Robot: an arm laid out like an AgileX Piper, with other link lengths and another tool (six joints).
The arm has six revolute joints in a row. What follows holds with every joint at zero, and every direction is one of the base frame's. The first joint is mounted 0.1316 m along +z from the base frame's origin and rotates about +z. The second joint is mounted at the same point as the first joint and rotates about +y. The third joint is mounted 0.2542 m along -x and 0.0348 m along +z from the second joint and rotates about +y. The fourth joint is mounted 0.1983 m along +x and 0.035 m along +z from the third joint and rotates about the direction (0.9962, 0, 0.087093). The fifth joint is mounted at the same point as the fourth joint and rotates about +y. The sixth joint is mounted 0.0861 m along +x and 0.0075 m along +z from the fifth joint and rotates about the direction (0.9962, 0, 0.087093). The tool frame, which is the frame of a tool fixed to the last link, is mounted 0.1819 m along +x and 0.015 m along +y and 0.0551 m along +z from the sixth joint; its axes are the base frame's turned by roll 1.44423, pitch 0.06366 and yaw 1.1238 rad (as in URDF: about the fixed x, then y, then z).
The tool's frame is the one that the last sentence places.
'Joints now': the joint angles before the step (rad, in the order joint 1, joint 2, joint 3, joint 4, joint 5, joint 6). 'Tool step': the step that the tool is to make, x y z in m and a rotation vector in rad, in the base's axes. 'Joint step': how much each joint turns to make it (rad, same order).
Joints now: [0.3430, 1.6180, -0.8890, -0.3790, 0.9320, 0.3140]
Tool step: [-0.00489, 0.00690, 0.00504, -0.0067, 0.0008, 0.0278]
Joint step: [0.0389, -0.0220, 0.0000, 0.0001, 0.0280, 0.0029]
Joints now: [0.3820, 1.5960, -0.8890, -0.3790, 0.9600, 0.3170]
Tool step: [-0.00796, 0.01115, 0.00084, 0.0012, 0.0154, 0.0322]
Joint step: [0.0470, -0.0100, 0.0010, 0.0150, 0.0240, -0.0010]
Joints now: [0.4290, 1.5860, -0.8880, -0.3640, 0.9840, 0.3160]
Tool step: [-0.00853, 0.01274, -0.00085, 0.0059, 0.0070, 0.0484]
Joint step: [0.0520, -0.0160, 0.0200, 0.0100, -0.0009, -0.0020]
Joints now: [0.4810, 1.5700, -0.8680, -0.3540, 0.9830, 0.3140]
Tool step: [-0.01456, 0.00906, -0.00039, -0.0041, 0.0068, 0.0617]
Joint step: [0.0620, -0.0380, 0.0450, 0.0000, 0.0010, 0.0001]
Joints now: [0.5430, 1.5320, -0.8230, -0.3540, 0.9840, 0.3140]
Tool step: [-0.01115, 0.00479, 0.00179, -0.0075, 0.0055, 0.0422]
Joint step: [0.0480, -0.0320, 0.0250, 0.0001, 0.0170, 0.0010]
